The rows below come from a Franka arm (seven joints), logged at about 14 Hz.
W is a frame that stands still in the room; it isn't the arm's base.
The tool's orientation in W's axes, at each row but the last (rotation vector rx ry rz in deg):
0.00, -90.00, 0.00
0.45, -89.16, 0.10
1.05, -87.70, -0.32
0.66, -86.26, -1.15
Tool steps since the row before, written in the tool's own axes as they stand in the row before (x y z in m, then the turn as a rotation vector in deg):
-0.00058, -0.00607, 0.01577, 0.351, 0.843, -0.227
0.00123, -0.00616, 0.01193, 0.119, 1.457, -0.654
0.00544, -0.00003, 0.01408, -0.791, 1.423, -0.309
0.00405, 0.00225, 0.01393, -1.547, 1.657, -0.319
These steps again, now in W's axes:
-0.01577, -0.00607, -0.00058, 0.227, 0.843, 0.351
-0.01187, -0.00624, 0.00138, 0.647, 1.461, 0.115
-0.01385, -0.00023, 0.00600, 0.266, 1.437, -0.781
-0.01362, 0.00223, 0.00499, 0.228, 1.687, -1.531

